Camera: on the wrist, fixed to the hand. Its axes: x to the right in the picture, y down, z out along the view.
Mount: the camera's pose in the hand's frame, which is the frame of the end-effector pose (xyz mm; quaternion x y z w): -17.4 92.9 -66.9 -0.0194 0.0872 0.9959 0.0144
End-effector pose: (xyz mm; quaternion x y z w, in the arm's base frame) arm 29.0 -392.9 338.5 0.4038 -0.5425 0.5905 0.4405
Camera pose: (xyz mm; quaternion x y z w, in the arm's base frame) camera -55.0 -329.8 289.7 0.5945 0.3830 -0.4719 0.5266
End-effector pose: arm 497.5 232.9 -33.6 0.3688 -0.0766 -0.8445 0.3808
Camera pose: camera 605.2 190.3 -33.6 -0.0047 -0.3188 0.3977 0.8603
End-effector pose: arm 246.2 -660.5 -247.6 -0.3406 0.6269 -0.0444 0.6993
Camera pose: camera 148.0 -609.2 -281.1 -0.6097 -0.4101 -0.6783 0.0070
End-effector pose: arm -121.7 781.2 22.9 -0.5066 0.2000 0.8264 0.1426
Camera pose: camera -102.5 667.2 28.5 -0.1171 -0.5038 -0.1136 0.8483
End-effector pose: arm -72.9 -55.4 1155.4 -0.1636 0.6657 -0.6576 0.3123
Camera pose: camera -84.1 14.9 1064.0 0.7119 0.2125 0.3002 0.5982
